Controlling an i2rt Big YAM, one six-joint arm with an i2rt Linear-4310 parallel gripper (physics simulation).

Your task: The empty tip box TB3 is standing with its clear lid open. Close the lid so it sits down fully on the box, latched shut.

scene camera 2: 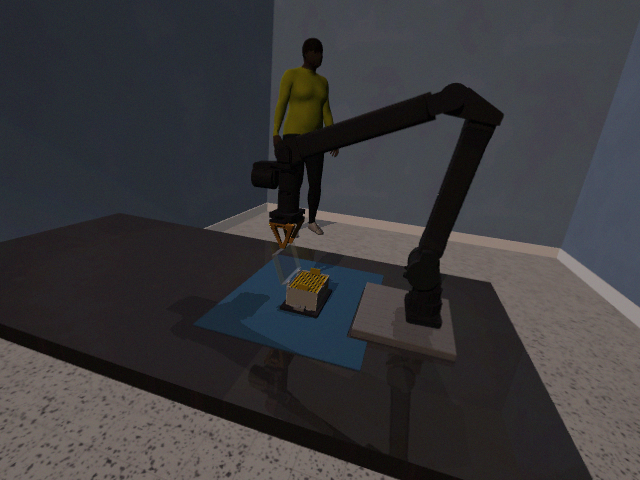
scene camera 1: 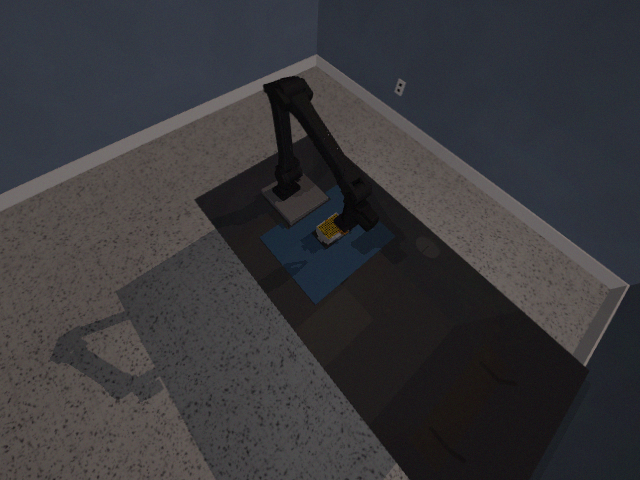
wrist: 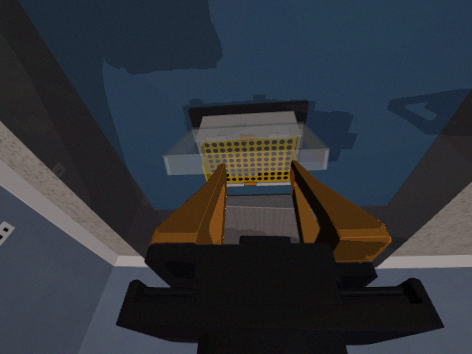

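Where they show: gripper, fingertip midpoint: (scene camera 2: 286, 245) (scene camera 1: 345, 230) (wrist: 257, 168); arm's base at its link origin: (scene camera 2: 421, 312) (scene camera 1: 286, 189) (wrist: 265, 243).
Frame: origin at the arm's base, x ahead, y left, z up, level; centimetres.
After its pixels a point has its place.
Note:
The tip box TB3 (scene camera 1: 323, 238) {x 31.6, y -6.0, z -0.1 cm} (scene camera 2: 301, 298) {x 31.5, y 6.1, z 1.1 cm} (wrist: 250, 121) {x 35.2, y -0.7, z 0.2 cm} is white with a yellow perforated deck and sits in a dark holder (scene camera 2: 310, 312) {x 28.5, y 7.4, z -1.7 cm} on the blue mat (scene camera 1: 316, 279) {x 42.4, y -21.3, z -2.6 cm} (scene camera 2: 330, 341) {x 21.5, y 16.5, z -2.5 cm} (wrist: 260, 30) {x 44.1, y -2.9, z -2.5 cm}. Its clear lid (scene camera 2: 279, 267) {x 38.1, y 5.5, z 8.6 cm} (wrist: 314, 159) {x 38.7, y -5.7, z 11.8 cm} is open, standing up on the side away from the arm's base and leaning slightly outward. My gripper (scene camera 2: 283, 246) {x 38.7, y -1.6, z 12.1 cm} (wrist: 257, 168) {x 38.7, y -1.6, z 12.1 cm} has orange fingers, points down and is partly open with nothing between them. In scene camera 2 the fingertips are at the lid's upper edge; I cannot tell whether they touch it. In scene camera 1 the wrist hides the fingers and most of the lid.
The arm's base stands on a grey board (scene camera 1: 305, 204) {x 12.7, y 0.8, z 0.0 cm} (scene camera 2: 382, 315) {x 10.2, y 4.9, z -0.2 cm} beside the mat. The dark table (scene camera 1: 392, 310) {x 74.0, y -8.1, z -2.8 cm} (scene camera 2: 129, 279) {x 83.4, y 6.6, z -2.8 cm} surrounds the mat. A person in a yellow top (scene camera 2: 306, 103) stands beyond the table in scene camera 2.

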